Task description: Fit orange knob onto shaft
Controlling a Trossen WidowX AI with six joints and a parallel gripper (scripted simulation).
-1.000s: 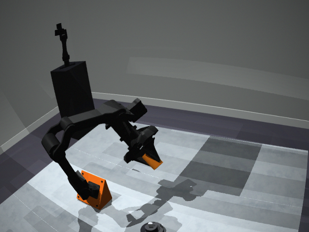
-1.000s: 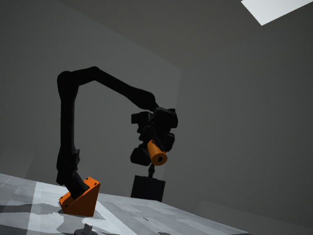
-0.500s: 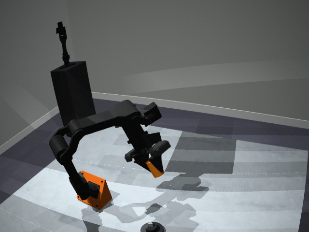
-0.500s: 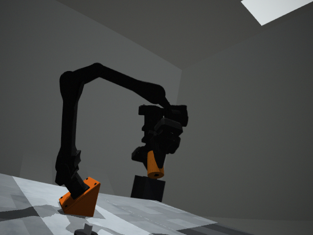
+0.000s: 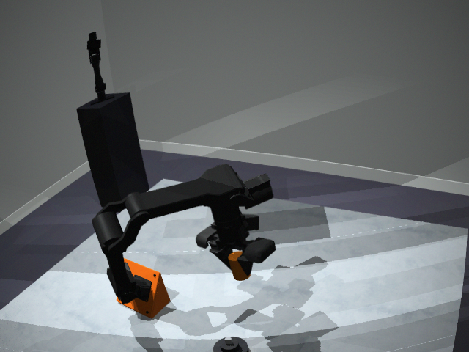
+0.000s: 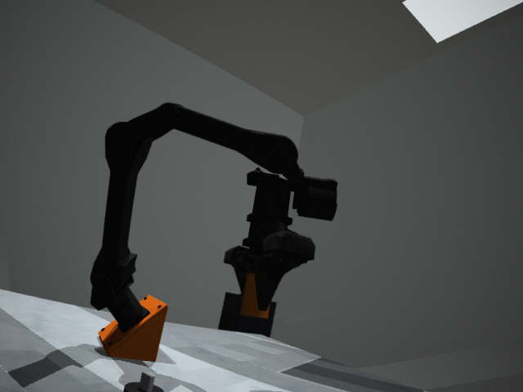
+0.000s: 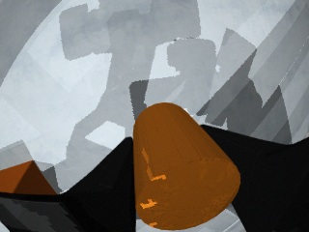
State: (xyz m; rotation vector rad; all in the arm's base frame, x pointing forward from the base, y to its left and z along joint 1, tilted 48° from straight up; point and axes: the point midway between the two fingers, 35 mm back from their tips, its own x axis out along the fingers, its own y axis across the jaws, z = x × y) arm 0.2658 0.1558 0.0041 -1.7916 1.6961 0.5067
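My gripper tip is 150 mm to the left of the round dark pedestal, 120 mm above it and 40 mm short of it. Also, from my gripper tip: orange knob (30 mm above).
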